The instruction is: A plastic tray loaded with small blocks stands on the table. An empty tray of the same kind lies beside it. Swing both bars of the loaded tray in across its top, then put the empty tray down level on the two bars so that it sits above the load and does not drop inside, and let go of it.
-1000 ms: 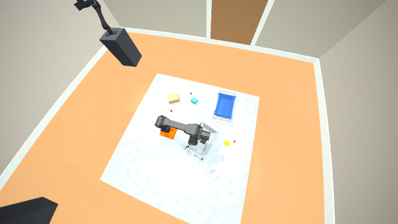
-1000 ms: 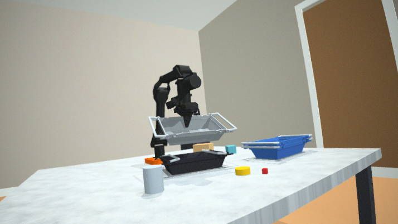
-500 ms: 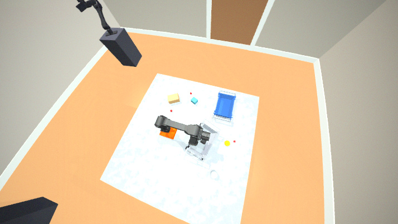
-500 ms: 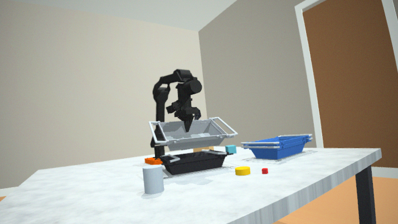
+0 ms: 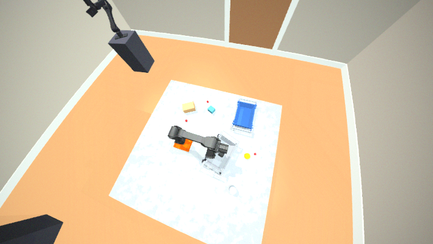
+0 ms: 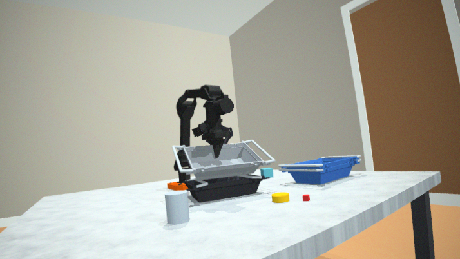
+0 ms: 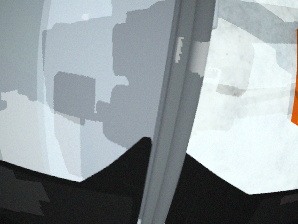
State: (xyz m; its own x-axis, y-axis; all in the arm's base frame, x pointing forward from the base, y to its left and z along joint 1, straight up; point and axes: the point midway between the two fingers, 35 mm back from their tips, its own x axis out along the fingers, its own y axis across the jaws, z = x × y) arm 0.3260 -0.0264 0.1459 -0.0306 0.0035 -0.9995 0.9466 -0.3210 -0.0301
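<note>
The grey tray is 70 mm ahead of my gripper tip and 20 mm to the right of it. Round my gripper tip: cyan cube 400 mm to the left, 120 mm behind, 110 mm below; grey cylinder 270 mm to the right, 200 mm ahead, 100 mm below; yellow disc 290 mm ahead, 130 mm below, 10 mm to the left.
</note>
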